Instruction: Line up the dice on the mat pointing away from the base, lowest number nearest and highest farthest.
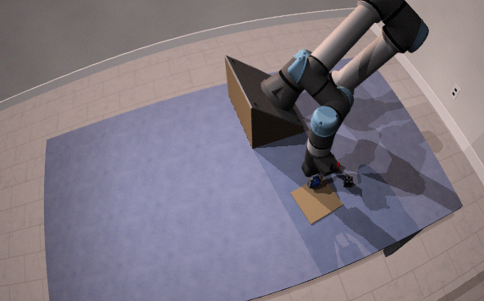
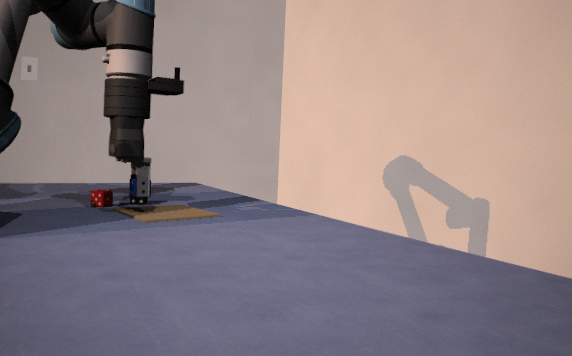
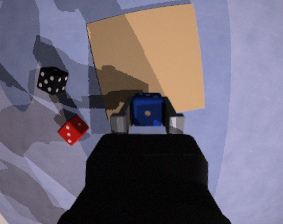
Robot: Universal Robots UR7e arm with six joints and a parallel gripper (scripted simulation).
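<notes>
My gripper is now 50 mm short of the tan mat and 50 mm above it. Also, from my hand: red die (50 mm behind, 110 mm to the left, 40 mm below); then blue die (right at my hand); then black die (30 mm ahead, 130 mm to the left, 40 mm below).
</notes>
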